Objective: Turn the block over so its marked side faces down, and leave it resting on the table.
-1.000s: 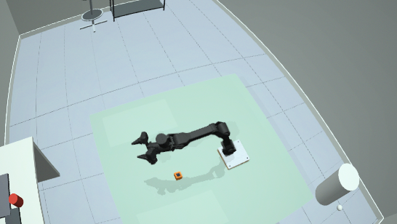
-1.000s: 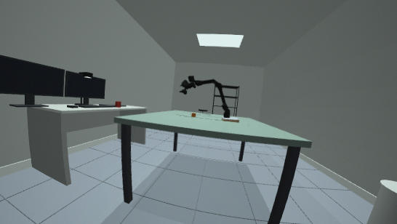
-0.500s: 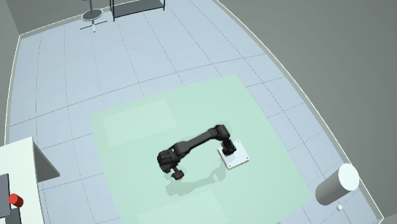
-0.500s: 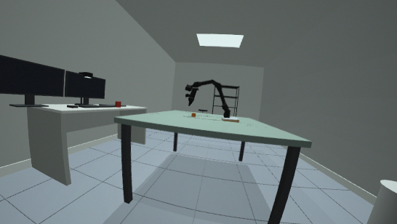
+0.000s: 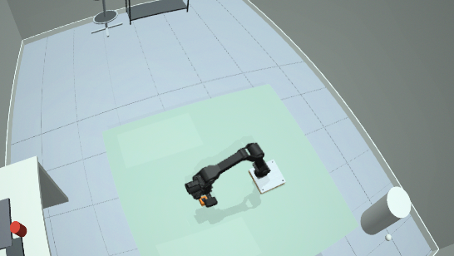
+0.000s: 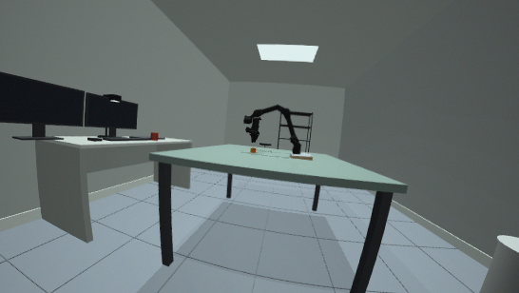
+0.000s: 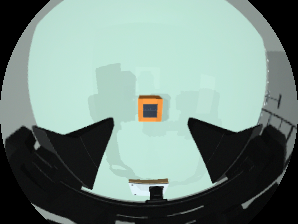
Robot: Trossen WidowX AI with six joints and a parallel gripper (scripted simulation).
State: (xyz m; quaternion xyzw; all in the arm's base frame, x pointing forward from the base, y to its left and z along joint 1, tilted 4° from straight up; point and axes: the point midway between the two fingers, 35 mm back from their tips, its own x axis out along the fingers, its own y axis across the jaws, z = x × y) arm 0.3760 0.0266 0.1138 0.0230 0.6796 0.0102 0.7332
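My gripper tip is now 60 mm above the block.
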